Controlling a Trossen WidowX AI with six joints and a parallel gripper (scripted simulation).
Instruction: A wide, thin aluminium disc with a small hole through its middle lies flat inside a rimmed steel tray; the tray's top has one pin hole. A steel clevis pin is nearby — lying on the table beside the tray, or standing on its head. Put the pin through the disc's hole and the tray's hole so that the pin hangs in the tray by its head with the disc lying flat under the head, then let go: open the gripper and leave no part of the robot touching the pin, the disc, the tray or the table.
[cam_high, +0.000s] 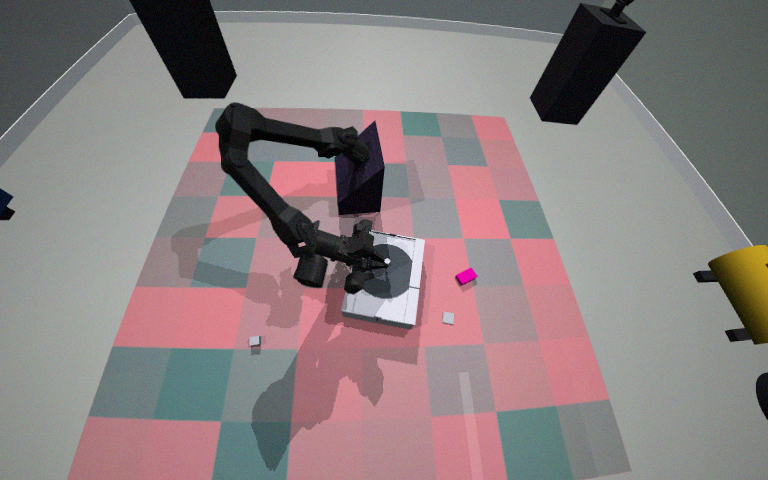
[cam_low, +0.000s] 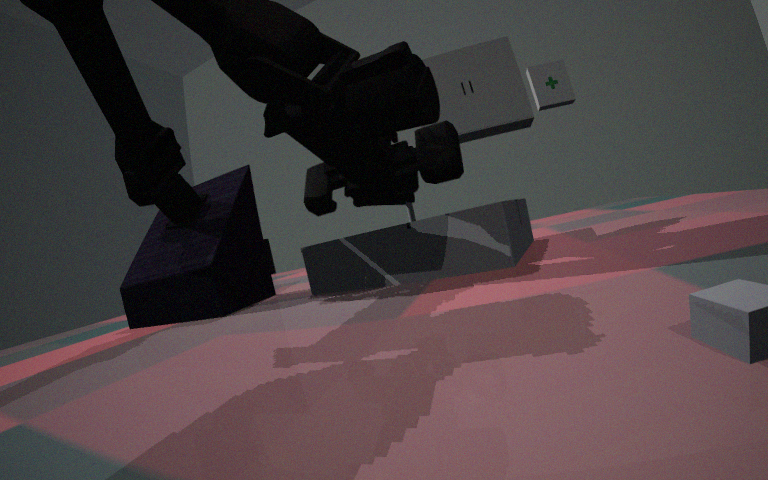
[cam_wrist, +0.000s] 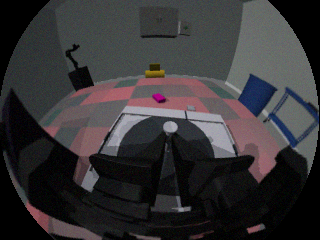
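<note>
Now: gripper tip 10 mm above the steel clevis pin. Round my gripper tip: dark aluminium disc 10 mm to the right, 30 mm below; grey cube 190 mm ahead, 340 mm to the right, 80 mm below; steel tray 10 mm ahead, 50 mm below.
</note>
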